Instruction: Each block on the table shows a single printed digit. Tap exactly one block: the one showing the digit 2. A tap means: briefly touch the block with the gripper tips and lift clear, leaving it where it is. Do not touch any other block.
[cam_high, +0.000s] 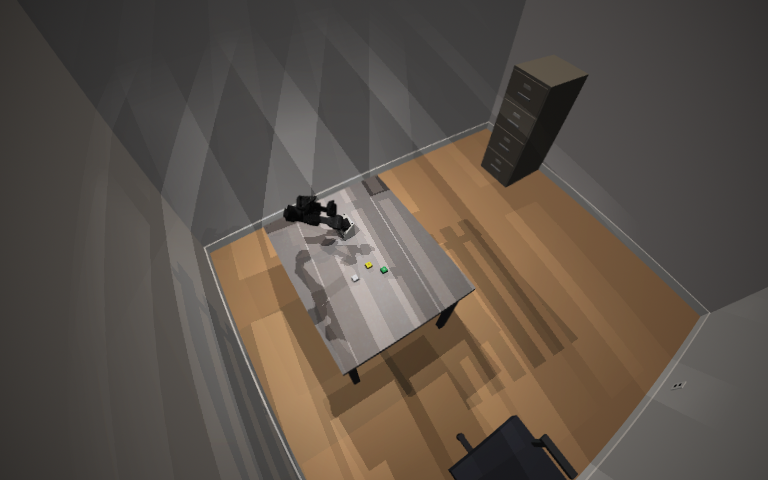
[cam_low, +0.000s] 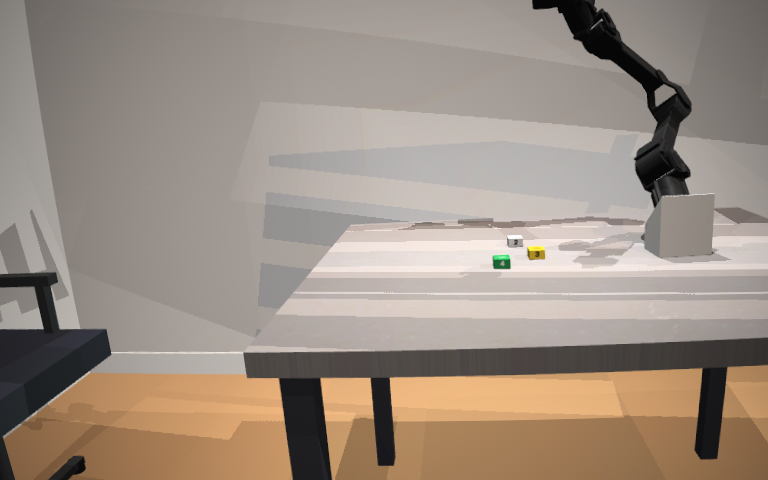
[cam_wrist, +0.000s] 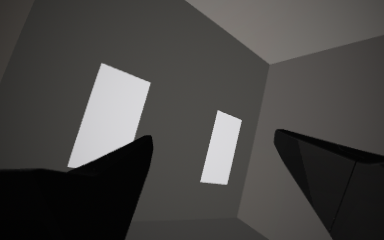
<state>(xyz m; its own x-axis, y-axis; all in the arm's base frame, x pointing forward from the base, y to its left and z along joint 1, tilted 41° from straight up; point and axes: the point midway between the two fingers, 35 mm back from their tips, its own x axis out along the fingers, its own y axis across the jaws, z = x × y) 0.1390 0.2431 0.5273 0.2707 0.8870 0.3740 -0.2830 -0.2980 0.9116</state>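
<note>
Now: gripper tip 9 cm short of the white block printed 2, 6 cm to the right of it and 64 cm above it. Also, from my gripper tip: green block printed 4: 11 cm ahead, 24 cm to the left, 64 cm below; yellow block printed 3: 4 cm ahead, 17 cm to the left, 64 cm below.
</note>
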